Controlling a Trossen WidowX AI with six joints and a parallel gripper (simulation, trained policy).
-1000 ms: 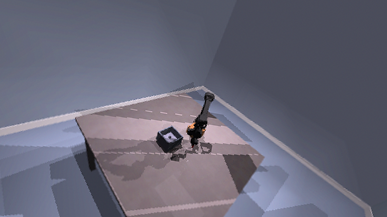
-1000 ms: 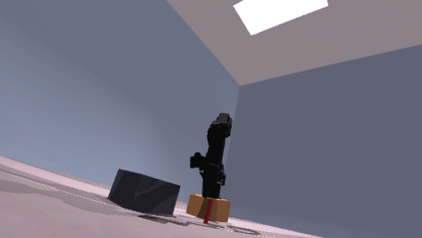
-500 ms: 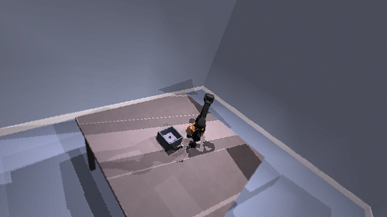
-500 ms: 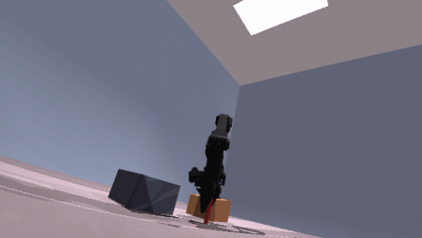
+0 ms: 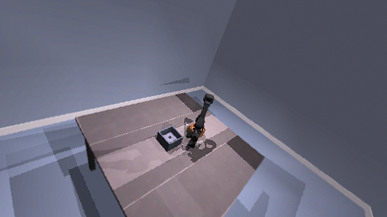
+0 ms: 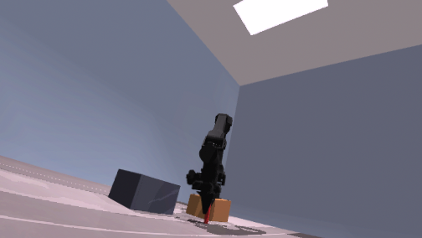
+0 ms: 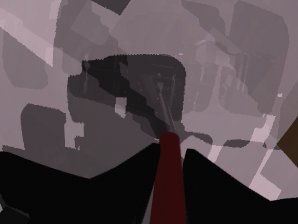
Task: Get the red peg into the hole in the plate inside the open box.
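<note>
Now: the pale plate 170 mm ahead of my gripper tip, 130 mm to the right of it and 20 mm above it. From my gripper tip the other things lie so: dark box (170 mm ahead, 130 mm to the right); then red peg (10 mm to the left, 10 mm above).
</note>
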